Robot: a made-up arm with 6 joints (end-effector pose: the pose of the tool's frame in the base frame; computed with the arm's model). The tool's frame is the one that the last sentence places. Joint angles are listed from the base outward.
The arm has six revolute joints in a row. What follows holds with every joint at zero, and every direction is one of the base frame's.
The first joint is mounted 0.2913 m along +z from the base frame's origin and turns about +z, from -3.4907 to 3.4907 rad.
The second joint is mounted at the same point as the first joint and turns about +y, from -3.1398 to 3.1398 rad.
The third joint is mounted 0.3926 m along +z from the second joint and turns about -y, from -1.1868 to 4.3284 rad.
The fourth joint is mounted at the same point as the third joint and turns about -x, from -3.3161 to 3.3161 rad.
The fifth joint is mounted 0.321 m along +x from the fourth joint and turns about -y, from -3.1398 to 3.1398 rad.
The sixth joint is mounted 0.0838 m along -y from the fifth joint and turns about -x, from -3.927 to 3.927 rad.
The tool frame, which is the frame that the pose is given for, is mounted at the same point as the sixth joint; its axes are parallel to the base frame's.
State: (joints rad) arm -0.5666 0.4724 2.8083 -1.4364 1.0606 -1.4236
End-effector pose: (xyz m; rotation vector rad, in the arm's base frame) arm 0.0077 -0.0182 0.9300 -0.6713 1.1058 -2.4559
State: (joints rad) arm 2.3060 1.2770 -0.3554 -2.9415 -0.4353 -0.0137
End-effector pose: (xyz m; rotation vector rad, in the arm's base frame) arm -0.2886 0.1966 0.0856 0.6173 1.8726 -0.4441
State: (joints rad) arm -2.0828 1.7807 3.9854 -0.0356 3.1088 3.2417
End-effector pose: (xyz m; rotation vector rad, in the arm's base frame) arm -0.1692 -0.1301 0.4699 -1.2120 1.9136 0.7356
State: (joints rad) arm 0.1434 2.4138 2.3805 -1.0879 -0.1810 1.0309
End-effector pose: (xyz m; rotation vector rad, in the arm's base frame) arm 0.5791 0.0443 -0.0867 0.0507 0.1261 0.3001
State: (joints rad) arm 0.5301 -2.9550 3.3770 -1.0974 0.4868 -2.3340
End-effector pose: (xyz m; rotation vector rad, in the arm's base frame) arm 0.2362 0.0942 -0.1533 -2.7479 -0.1818 -0.3370
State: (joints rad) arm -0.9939 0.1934 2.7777 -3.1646 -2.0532 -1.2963
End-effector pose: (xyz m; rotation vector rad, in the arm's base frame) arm -0.0378 0.2116 0.8447 -0.6189 1.4945 0.7339
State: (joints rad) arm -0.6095 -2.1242 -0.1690 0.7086 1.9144 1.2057
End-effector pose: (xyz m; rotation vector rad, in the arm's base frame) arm -0.4504 0.2369 0.3621 0.7123 1.5201 0.7834
